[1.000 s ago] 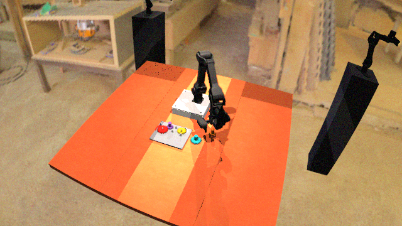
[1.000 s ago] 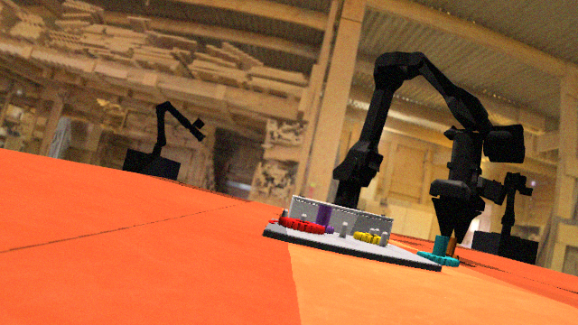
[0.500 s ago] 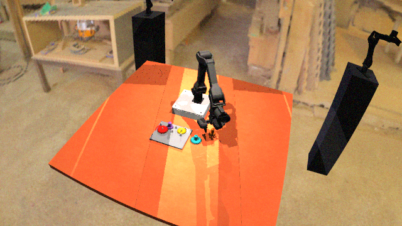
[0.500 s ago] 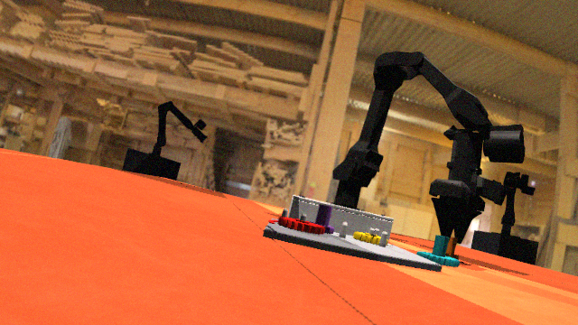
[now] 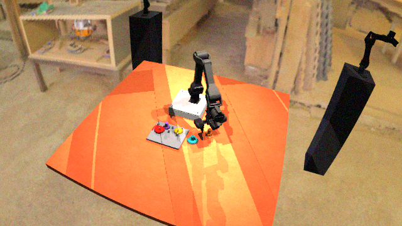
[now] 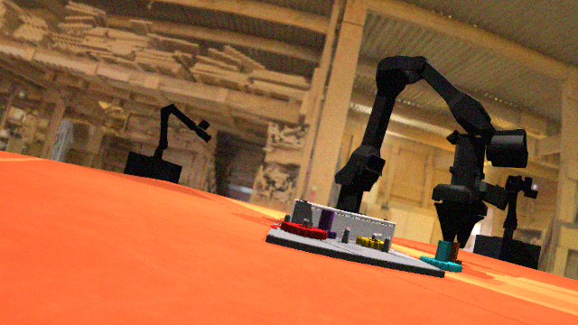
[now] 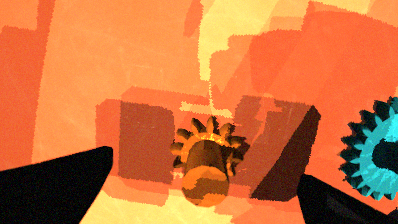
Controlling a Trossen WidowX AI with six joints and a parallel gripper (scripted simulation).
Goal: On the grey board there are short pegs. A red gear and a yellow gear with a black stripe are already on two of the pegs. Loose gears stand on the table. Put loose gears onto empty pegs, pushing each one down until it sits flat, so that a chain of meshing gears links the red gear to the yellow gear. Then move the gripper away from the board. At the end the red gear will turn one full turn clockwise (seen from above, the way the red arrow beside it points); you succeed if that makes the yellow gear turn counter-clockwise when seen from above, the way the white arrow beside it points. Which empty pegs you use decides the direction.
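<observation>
Right now my gripper tip is 1 cm above the orange gear. Also, from my gripper tip: yellow gear 17 cm to the right, 6 cm ahead, 1 cm below; then grey board 22 cm to the right, 11 cm ahead, 2 cm below; then cyan gear 9 cm ahead, 7 cm to the right, 1 cm below.
</observation>
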